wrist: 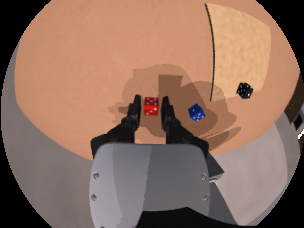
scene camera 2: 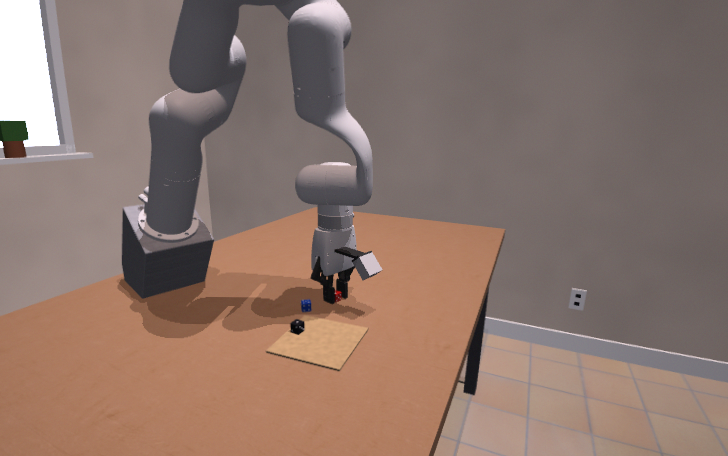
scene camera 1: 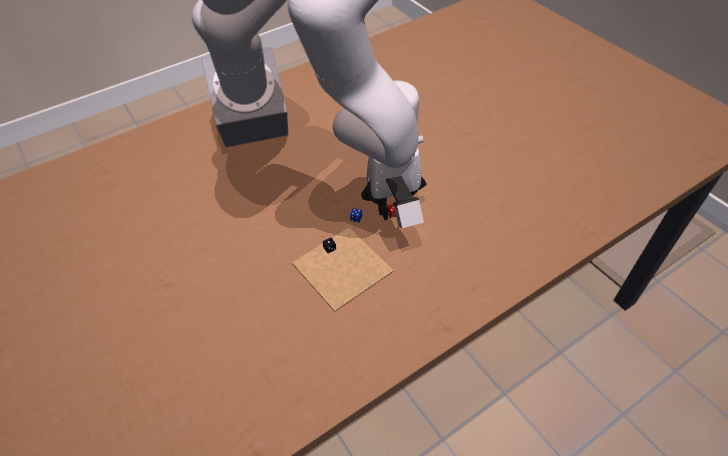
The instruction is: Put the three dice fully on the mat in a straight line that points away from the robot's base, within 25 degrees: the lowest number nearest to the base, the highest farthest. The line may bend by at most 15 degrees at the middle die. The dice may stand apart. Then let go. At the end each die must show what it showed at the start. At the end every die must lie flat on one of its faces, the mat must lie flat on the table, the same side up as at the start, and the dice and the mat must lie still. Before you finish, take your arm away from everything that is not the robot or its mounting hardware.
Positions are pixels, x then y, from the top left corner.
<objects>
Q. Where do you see a tan mat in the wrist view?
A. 241, 51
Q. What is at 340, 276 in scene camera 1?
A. A tan mat.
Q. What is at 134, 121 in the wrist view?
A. My gripper.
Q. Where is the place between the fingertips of my gripper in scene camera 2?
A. At 335, 299
</objects>
